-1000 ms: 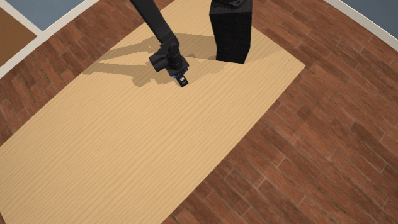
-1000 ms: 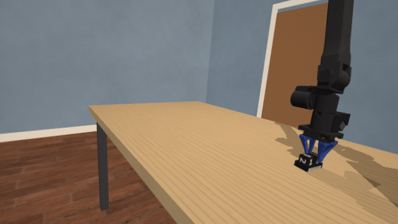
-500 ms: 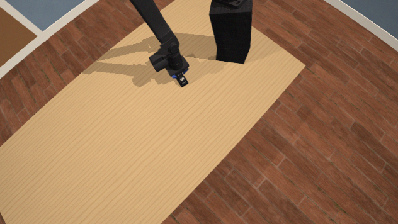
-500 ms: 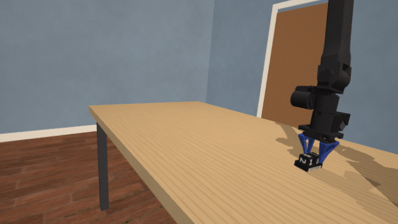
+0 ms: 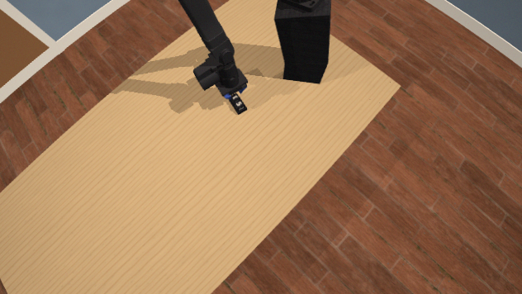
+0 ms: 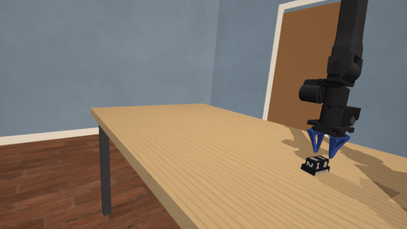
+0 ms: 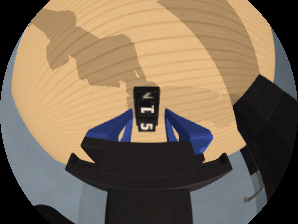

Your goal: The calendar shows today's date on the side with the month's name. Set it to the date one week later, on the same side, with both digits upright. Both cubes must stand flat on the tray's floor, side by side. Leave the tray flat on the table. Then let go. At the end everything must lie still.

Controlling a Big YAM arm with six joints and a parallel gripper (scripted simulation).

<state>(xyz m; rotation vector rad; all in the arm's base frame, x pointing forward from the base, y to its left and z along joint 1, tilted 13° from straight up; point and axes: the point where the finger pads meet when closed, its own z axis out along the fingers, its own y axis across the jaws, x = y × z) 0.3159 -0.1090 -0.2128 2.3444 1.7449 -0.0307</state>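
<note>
Right now the black date cube is 3 cm below my hand. The rest, counted from my hand: black tray: 1 cm ahead, 2 cm to the left, 5 cm below; then black cube: 1 cm ahead, 3 cm to the left, 3 cm below.
</note>
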